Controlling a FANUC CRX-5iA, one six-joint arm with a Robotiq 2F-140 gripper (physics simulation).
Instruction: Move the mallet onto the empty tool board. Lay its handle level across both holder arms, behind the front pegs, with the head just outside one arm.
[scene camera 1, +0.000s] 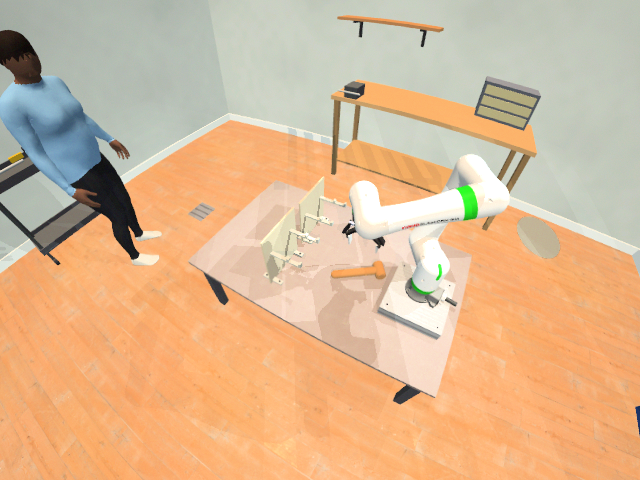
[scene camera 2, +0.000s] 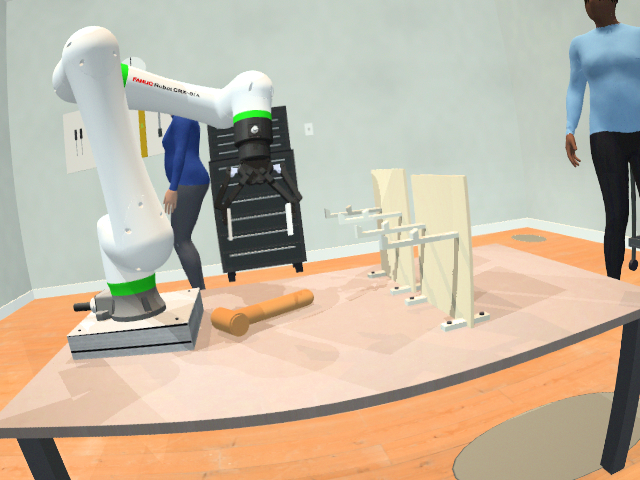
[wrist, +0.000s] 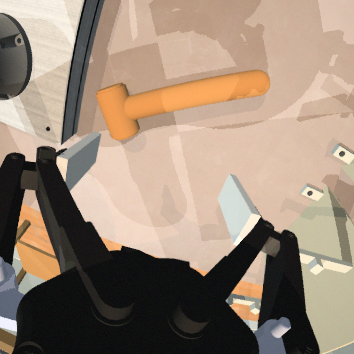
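Seen in the pictures: gripper, fingertip midpoint: (scene camera 1: 363, 246) (scene camera 2: 260, 237) (wrist: 162, 167); arm's base, origin of the base link: (scene camera 1: 419, 289) (scene camera 2: 138, 312).
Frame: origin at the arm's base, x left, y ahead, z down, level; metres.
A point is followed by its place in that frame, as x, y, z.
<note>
The orange mallet (scene camera 1: 356, 271) @[0.087, 0.317, 0.020] (scene camera 2: 273, 308) @[0.059, 0.328, 0.033] (wrist: 200, 95) @[0.094, 0.337, 0.019] lies flat on the table, its head towards the robot base and its handle end towards the boards. My gripper (scene camera 1: 363, 243) @[0.048, 0.325, -0.137] (scene camera 2: 260, 227) @[0.048, 0.325, -0.137] (wrist: 162, 167) @[0.048, 0.325, -0.137] is open and empty, pointing down well above the table; in the wrist view the mallet lies beyond the fingertips, not between them. Two upright cream tool boards stand side by side: one (scene camera 1: 279, 240) (scene camera 2: 439, 201) nearer scene camera 2, the other (scene camera 1: 311, 201) (scene camera 2: 390, 191) farther away. Each has two holder arms with pegs. I can make out no tool on either.
The robot base plate (scene camera 1: 413, 315) @[0.144, -0.037, 0.001] (scene camera 2: 131, 341) @[-0.127, 0.022, 0.029] (wrist: 45, 95) @[-0.024, 0.112, -0.001] is close to the mallet head. The table (scene camera 1: 232, 268) @[0.464, 0.862, 0.063] (scene camera 2: 310, 382) @[-0.300, 0.412, 0.063] carries all of this. A person in light blue (scene camera 1: 51, 124) (scene camera 2: 615, 82) stands beyond the boards' end. A workbench (scene camera 1: 429, 111) stands by the wall.
</note>
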